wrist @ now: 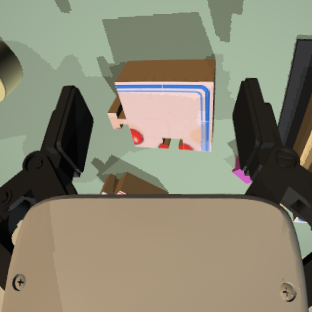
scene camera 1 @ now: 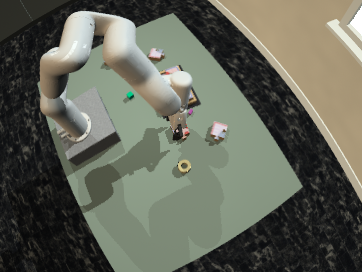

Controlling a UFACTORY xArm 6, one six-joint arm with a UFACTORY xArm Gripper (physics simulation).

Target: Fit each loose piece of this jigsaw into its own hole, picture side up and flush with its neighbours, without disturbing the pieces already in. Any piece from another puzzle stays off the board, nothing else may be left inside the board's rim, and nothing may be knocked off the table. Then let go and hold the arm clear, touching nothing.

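Note:
My gripper (scene camera 1: 178,132) (wrist: 159,98) is open and empty. In the wrist view a pink piece with a blue double border and red spots (wrist: 167,112) lies picture side up, framed between the spread fingers; in the scene view this piece (scene camera 1: 186,132) is partly hidden by the fingers. Another piece (scene camera 1: 219,129) lies to the right, a brown part of it (wrist: 145,185) showing above the gripper body in the wrist view. A piece (scene camera 1: 156,53) lies beyond the board. The jigsaw board's dark rim (scene camera 1: 195,102) (wrist: 296,85) shows; the arm hides much of the board.
A small magenta block (scene camera 1: 190,112) (wrist: 242,173) lies near the board. A yellow ring (scene camera 1: 179,166) (wrist: 4,90) lies on the green table (scene camera 1: 250,175). A green cube (scene camera 1: 130,95) lies between the board and the grey base block (scene camera 1: 97,145). Another object near the far edge is mostly hidden by the arm.

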